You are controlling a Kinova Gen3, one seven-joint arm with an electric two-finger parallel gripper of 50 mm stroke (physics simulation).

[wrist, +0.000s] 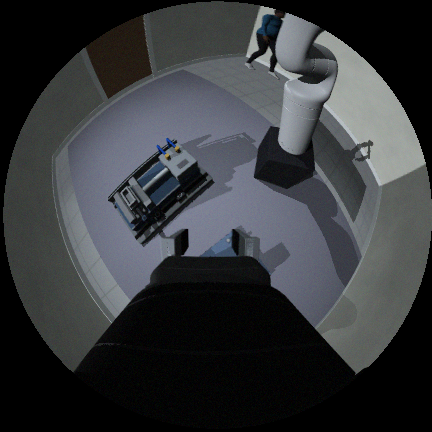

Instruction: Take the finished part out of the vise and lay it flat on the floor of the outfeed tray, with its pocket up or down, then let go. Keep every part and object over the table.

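Places are measured from the arm's base along level axes (x up, y right, z ahead), in centimetres.
Where they show: gripper, fingertip midpoint: (209,237); arm's base, origin of the base link: (292,141).
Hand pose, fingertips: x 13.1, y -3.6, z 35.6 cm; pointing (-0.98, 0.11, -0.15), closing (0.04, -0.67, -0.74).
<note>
Each offset is from my fingertips to the top centre of the thing. "spot": to the spot under its first point. Level surfaces: height alone.
The machine with the vise {dz +1.6, dx -18.1, dy +21.7 cm} (140,190) stands left of centre in the wrist view. A small grey part {dz +8.5, dx -16.6, dy +21.2 cm} (129,196) with a dark rectangular pocket shows at the vise end; at this size I cannot tell exactly how the jaws touch it. My gripper (209,237) is open, with nothing between its fingers. It hangs high above the table, apart from the machine, to its lower right in the view. The outfeed tray does not show in this view.
A blue plate {dz +0.6, dx -27.2, dy -12.1 cm} (218,247) shows partly behind the fingers, mostly hidden by my gripper body. The machine's grey housing {spot: dz -8.6, dx -18.4, dy +18.6 cm} (184,162) carries two blue-and-yellow fittings. The arm's dark pedestal (284,162) stands on the table {dx -28.0 cm} (150,110) at upper right. A person (270,35) stands beyond the table.
</note>
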